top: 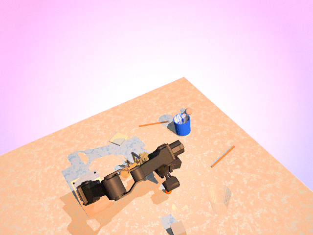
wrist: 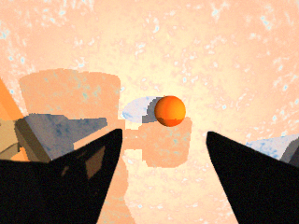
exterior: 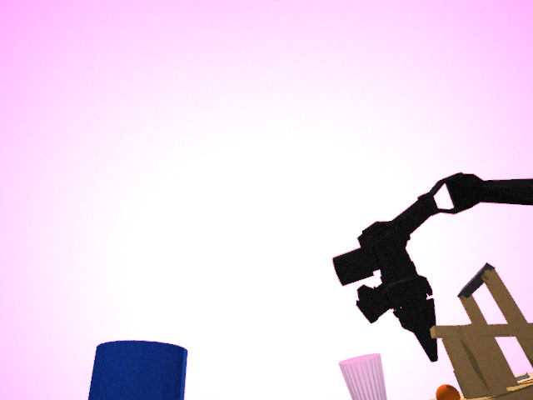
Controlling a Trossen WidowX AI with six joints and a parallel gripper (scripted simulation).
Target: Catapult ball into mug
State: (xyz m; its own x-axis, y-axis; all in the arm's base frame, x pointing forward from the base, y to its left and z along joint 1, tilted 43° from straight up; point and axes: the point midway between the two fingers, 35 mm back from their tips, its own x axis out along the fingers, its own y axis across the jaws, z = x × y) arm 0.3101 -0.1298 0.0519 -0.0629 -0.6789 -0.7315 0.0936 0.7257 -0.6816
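My gripper tip is 1 cm to the left of the orange ball and 5 cm above it. The rest, counted from my gripper tip: translucent cup 13 cm ahead, 21 cm to the right, 3 cm below; then small box 7 cm behind, 20 cm to the right, 4 cm below; then wooden catapult 6 cm behind, 20 cm to the left, 1 cm below.
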